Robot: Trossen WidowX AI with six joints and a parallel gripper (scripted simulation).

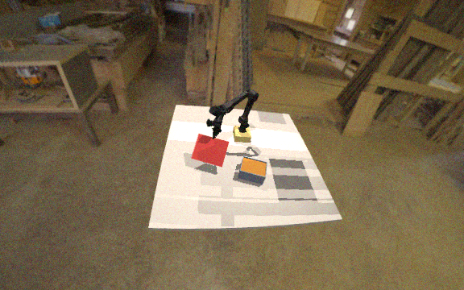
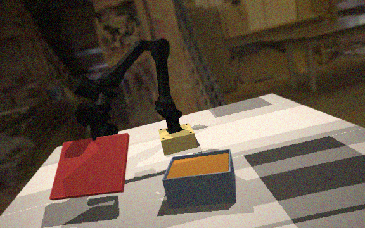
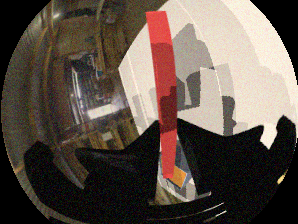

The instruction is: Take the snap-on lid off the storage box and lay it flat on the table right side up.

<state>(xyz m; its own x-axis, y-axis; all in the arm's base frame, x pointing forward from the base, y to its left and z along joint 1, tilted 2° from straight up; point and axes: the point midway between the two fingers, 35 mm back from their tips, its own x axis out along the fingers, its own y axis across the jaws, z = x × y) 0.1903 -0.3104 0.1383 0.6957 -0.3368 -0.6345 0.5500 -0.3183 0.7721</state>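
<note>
Now: the red lid 60 mm ahead of my gripper tip, 50 mm below it and 30 mm to the right of it. Also, from my gripper tip: blue storage box: 270 mm to the left, 220 mm ahead, 140 mm below.
</note>
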